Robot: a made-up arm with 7 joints.
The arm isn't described. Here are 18 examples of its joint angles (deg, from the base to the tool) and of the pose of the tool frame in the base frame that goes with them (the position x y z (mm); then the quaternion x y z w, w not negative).
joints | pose
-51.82 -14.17 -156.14 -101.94 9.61 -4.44 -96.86 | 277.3 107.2 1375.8 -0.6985 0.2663 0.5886 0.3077
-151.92 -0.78 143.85 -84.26 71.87 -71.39 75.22 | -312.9 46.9 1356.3 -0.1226 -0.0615 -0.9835 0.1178
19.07 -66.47 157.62 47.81 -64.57 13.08 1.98 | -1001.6 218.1 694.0 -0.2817 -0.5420 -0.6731 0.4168
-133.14 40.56 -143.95 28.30 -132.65 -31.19 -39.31 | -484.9 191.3 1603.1 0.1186 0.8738 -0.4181 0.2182
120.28 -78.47 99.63 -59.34 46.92 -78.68 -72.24 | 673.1 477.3 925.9 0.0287 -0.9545 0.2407 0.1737
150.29 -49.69 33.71 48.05 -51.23 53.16 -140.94 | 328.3 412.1 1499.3 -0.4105 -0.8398 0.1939 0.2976
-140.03 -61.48 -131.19 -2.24 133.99 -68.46 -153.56 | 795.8 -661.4 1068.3 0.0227 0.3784 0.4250 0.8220
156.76 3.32 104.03 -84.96 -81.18 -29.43 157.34 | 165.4 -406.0 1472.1 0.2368 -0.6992 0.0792 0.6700
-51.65 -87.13 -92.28 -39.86 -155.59 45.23 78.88 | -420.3 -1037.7 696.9 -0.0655 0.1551 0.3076 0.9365
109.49 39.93 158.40 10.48 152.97 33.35 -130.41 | -242.4 -670.0 1585.4 0.0420 -0.9535 0.1655 0.2485
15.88 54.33 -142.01 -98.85 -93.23 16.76 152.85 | 707.8 -500.3 773.4 0.1963 -0.4013 -0.2838 0.8485
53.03 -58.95 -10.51 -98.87 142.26 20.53 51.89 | -524.5 560.2 622.7 0.2469 -0.4596 -0.7016 0.4854
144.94 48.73 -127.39 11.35 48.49 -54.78 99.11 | -695.6 -423.5 1409.1 -0.3669 0.2577 -0.7967 0.4052
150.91 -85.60 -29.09 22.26 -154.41 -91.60 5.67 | 838.2 332.7 1010.0 -0.4879 -0.7397 0.2282 0.4034
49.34 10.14 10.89 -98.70 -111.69 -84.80 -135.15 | -215.5 75.1 1509.7 -0.4020 -0.1364 -0.5409 0.7261
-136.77 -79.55 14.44 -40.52 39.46 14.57 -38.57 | 825.8 -749.2 558.3 0.4856 -0.8061 -0.2002 0.2725
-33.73 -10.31 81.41 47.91 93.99 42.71 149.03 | 30.9 -423.3 1665.8 -0.1097 -0.9536 0.0352 0.2780
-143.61 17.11 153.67 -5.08 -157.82 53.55 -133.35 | -300.1 234.6 1715.6 -0.7822 -0.4085 -0.4262 0.1992
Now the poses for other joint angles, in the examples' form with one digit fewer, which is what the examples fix.
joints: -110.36 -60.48 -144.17 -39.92 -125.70 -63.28 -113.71
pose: 316 -837 1365 -0.052 0.853 -0.371 0.365
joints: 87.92 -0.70 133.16 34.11 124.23 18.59 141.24
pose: -205 166 1759 -0.818 0.149 -0.426 0.355
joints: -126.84 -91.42 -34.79 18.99 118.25 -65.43 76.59
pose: 479 -947 702 -0.136 -0.134 -0.435 0.880
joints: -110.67 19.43 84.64 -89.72 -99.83 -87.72 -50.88
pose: -288 -32 1526 -0.439 0.304 0.030 0.845
